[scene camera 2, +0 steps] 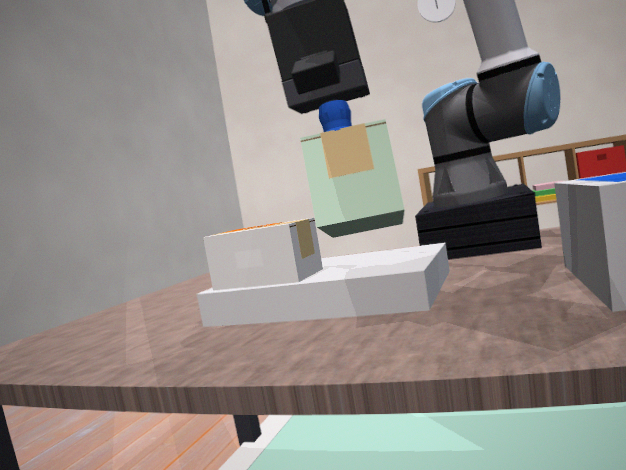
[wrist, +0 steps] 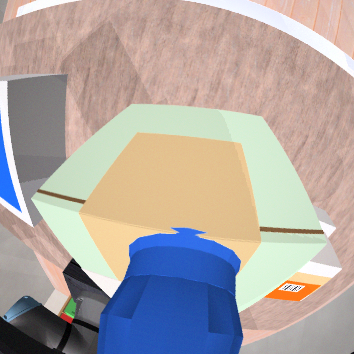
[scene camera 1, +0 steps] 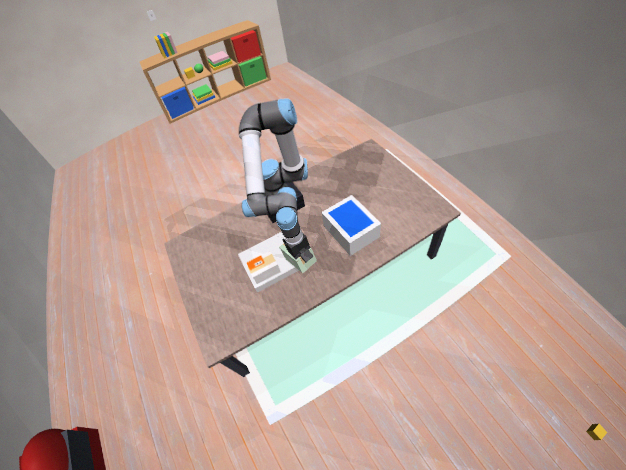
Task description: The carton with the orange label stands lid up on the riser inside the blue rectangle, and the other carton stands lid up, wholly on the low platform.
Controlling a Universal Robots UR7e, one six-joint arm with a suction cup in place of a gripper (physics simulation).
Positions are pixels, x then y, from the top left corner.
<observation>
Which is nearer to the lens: the pale green carton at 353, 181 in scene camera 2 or the low white platform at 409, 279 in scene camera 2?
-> The pale green carton.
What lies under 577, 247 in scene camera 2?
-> A white riser.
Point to a low white platform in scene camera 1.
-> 272, 244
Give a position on my suction cup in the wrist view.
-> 176, 286
</observation>
